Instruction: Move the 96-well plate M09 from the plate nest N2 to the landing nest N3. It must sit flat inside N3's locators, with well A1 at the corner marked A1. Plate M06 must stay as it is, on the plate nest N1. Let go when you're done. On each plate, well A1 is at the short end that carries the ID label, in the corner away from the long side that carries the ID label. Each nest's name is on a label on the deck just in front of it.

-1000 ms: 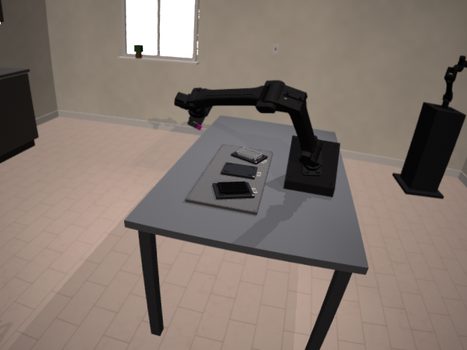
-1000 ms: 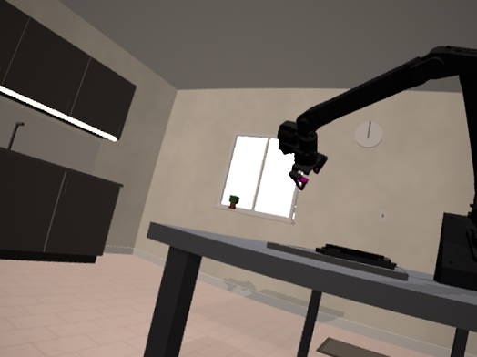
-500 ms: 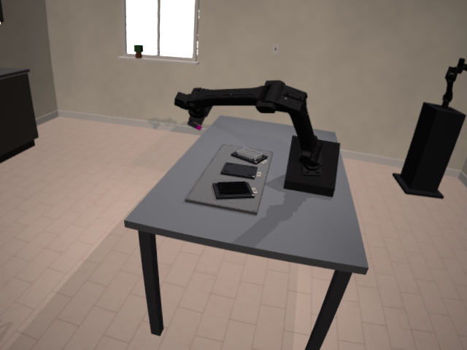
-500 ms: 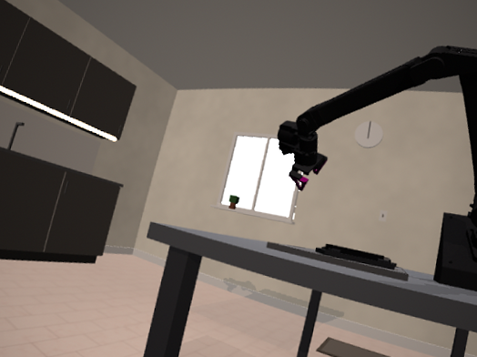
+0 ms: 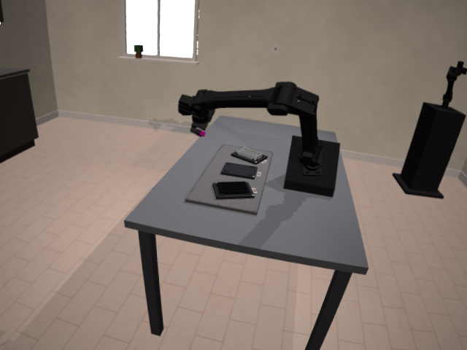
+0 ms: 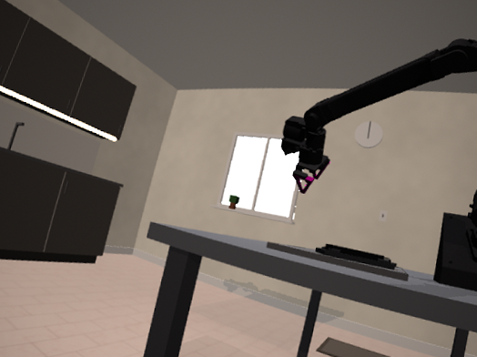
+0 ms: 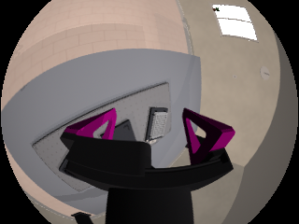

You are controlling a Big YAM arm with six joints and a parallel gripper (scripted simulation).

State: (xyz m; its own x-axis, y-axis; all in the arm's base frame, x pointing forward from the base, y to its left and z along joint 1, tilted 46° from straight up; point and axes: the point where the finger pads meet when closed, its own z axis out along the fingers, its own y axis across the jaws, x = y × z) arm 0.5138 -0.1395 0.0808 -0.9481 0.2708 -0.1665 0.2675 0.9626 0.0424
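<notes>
Now: the black 96-well plate 210 mm to the left of my hand, 190 mm below it and 190 mm behind it. From my hand the other things lie so: clear plate (220 mm behind, 190 mm below, 180 mm to the right); dark nest (200 mm below, 190 mm behind, 10 mm to the left).
</notes>
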